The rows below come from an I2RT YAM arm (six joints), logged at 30 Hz.
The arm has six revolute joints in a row. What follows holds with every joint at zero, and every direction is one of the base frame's. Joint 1 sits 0.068 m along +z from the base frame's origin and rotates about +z. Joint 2 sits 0.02 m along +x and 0.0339 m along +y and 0.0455 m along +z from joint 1 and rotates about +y. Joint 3 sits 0.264 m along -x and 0.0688 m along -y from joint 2 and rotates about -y. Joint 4 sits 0.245 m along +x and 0.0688 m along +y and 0.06 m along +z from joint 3 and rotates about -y. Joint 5 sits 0.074 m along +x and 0.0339 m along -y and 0.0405 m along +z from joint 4 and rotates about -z. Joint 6 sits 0.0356 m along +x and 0.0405 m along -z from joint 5 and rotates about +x. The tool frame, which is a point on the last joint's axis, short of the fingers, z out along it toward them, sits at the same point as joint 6; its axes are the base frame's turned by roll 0, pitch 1.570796 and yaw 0 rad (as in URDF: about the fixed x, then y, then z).
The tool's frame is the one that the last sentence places.
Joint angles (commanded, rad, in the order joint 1, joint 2, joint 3, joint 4, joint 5, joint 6), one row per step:
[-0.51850 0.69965 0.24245 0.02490 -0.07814 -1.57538]
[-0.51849 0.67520 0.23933 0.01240 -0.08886 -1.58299]
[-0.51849 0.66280 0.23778 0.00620 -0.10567 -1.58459]
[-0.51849 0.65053 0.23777 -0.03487 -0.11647 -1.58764]
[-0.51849 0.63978 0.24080 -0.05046 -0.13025 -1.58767]
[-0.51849 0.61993 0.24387 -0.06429 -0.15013 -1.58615]
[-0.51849 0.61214 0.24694 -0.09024 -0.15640 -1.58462]
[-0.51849 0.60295 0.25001 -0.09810 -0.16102 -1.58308]
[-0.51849 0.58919 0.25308 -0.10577 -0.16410 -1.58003]
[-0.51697 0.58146 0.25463 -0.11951 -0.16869 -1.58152]
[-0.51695 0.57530 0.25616 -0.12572 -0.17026 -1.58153]
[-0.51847 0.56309 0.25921 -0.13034 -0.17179 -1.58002]
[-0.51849 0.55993 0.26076 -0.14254 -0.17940 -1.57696]
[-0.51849 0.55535 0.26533 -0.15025 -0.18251 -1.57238]
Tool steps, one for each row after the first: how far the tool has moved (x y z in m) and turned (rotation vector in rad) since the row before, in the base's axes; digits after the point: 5 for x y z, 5 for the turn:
[-0.00209 0.00163 0.00117 -0.00682 -0.00701 0.01291]
[-0.00088 0.00119 0.00061 0.00233 -0.00686 0.01599]
[-0.00223 0.00171 -0.00236 0.01566 0.02385 0.01108]
[-0.00086 0.00105 0.00101 0.00606 -0.00138 0.01243]
[-0.00130 0.00155 0.00242 0.00421 -0.01262 0.01730]
[-0.00126 0.00097 -0.00043 0.01114 0.01129 0.00500]
[-0.00064 0.00055 0.00152 0.00088 -0.00529 0.00349]
[-0.00097 0.00068 0.00213 -0.00078 -0.00953 0.00148]
[-0.00081 0.00091 0.00020 0.00265 0.00334 0.00630]
[-0.00055 0.00038 0.00072 -0.00015 -0.00162 0.00144]
[-0.00093 0.00033 0.00218 -0.00340 -0.01001 -0.00077]
[-0.00053 0.00061 -0.00024 0.00915 0.00402 0.00559]
[-0.00035 0.00033 0.00143 0.00439 -0.00321 0.00089]

